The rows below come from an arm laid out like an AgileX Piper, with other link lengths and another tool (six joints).
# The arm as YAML. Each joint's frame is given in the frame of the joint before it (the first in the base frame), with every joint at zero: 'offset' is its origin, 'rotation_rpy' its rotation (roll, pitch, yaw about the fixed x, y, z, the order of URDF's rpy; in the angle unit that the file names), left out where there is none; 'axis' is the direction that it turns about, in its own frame. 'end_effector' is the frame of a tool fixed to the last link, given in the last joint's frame.
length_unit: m
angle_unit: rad
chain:
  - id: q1
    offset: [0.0, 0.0, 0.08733]
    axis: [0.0, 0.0, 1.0]
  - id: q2
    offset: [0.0, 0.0, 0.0]
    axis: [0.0, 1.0, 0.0]
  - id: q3
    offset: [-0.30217, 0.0, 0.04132]
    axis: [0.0, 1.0, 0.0]
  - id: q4
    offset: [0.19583, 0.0, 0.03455]
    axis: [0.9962, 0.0, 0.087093]
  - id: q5
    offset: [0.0, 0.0, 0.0]
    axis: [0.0, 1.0, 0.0]
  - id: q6
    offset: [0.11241, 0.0, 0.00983]
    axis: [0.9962, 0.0, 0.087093]
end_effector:
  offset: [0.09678, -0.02, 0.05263]
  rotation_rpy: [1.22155, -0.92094, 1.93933]
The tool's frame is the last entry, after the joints.
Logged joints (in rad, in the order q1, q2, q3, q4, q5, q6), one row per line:
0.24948, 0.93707, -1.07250, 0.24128, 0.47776, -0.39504
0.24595, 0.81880, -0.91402, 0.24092, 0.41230, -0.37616
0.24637, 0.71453, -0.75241, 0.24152, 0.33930, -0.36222
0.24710, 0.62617, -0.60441, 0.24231, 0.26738, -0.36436
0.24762, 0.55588, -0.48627, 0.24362, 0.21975, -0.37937
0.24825, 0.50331, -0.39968, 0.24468, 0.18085, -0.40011
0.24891, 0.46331, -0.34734, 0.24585, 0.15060, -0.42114
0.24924, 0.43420, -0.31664, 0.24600, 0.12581, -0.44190
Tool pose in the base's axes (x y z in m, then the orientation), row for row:
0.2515, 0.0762, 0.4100, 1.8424, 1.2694, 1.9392
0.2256, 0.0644, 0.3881, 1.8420, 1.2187, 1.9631
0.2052, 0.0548, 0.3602, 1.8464, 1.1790, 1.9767
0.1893, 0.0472, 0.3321, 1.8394, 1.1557, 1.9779
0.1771, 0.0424, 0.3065, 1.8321, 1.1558, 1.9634
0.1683, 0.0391, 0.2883, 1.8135, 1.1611, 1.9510
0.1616, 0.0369, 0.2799, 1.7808, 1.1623, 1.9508
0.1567, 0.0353, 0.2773, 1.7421, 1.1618, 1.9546
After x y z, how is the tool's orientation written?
As a rotation vector, in radians.
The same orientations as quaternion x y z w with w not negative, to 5 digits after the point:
0.61972, 0.42699, 0.65228, 0.09028
0.62064, 0.41063, 0.66144, 0.09317
0.62290, 0.39775, 0.66686, 0.09531
0.62285, 0.39134, 0.66975, 0.10168
0.62294, 0.39299, 0.66759, 0.10878
0.61977, 0.39681, 0.66677, 0.11765
0.61205, 0.39948, 0.67048, 0.12755
0.60235, 0.40170, 0.67582, 0.13812

